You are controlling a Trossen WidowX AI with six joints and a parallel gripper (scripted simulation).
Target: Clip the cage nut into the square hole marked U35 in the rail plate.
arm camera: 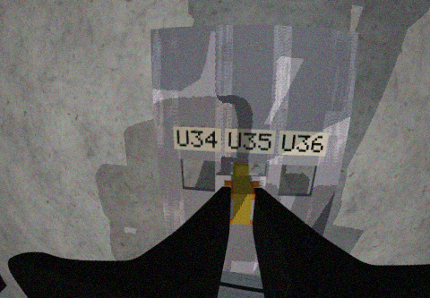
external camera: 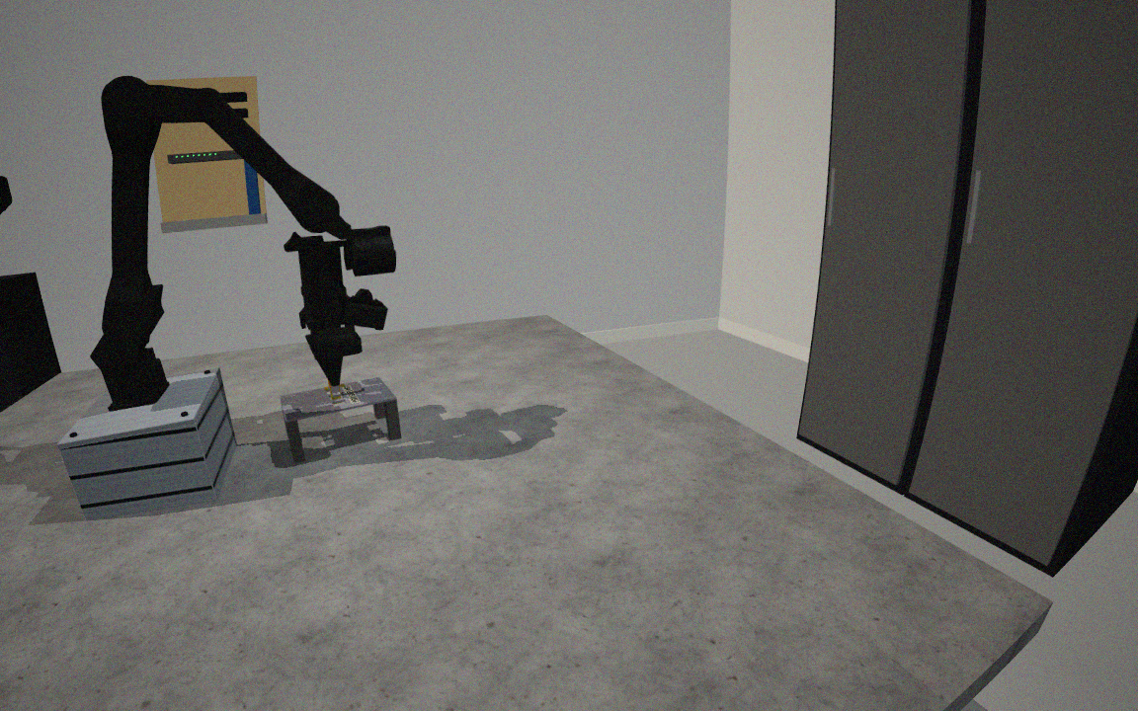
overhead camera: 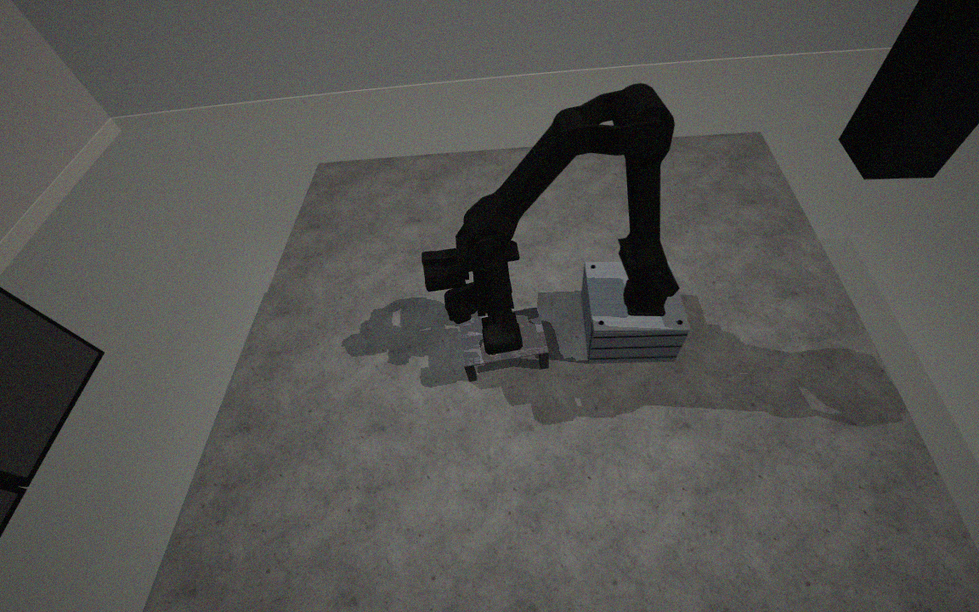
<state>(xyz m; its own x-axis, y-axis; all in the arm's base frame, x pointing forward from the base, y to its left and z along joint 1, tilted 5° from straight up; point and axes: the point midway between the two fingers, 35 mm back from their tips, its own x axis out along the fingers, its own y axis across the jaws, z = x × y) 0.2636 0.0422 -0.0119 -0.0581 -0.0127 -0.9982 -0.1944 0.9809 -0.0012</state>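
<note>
The cage nut lies 10 mm below my gripper tip. From my gripper tip the other things lie so: label 20 mm ahead, 20 mm below.
</note>
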